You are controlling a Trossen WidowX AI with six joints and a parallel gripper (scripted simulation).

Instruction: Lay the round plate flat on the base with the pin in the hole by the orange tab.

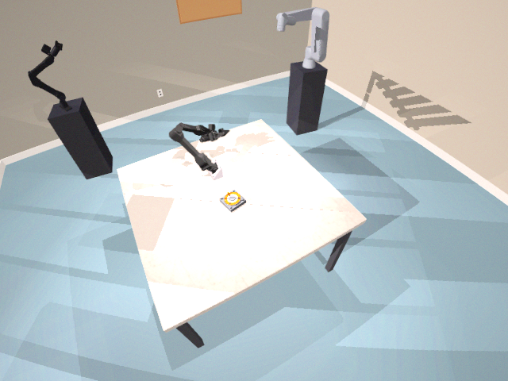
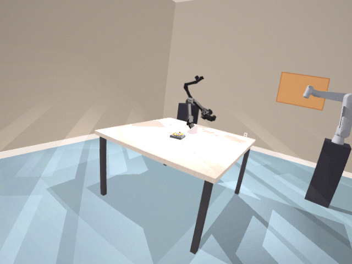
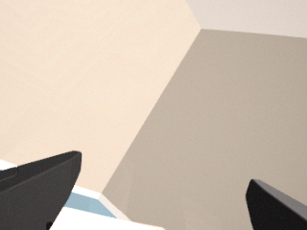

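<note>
My gripper tip is 42 cm short of the grey square base, 11 cm to the left of it and 22 cm above it.
</note>
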